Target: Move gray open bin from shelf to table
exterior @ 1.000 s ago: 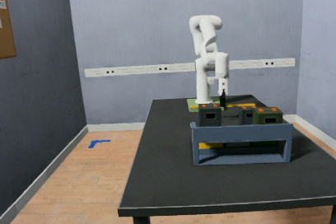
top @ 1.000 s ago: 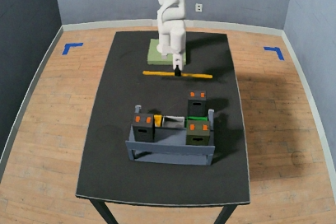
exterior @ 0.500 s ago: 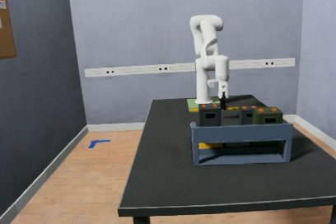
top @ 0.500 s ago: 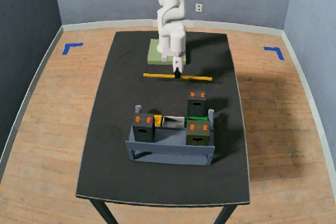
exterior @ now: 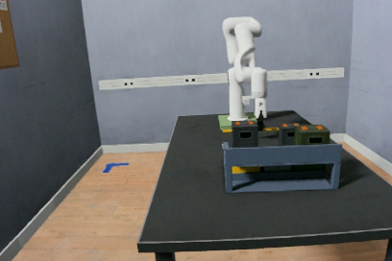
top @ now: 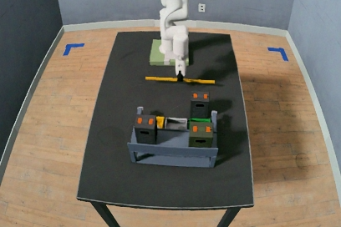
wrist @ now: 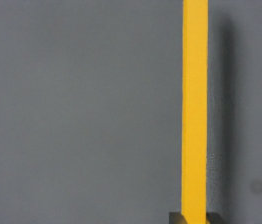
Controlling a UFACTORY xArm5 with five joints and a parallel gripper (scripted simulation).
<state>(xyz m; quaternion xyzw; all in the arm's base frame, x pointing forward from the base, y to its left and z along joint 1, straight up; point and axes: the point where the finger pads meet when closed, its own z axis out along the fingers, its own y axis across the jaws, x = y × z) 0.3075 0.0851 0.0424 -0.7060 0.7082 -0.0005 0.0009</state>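
Now: the gray open bin 340 mm ahead of my hand and 30 mm below it. From my hand the other things lie so: green bin 340 mm ahead, 110 mm to the left, 30 mm below; yellow bar 20 mm below; yellow bin 340 mm ahead, 110 mm to the right, 30 mm below.
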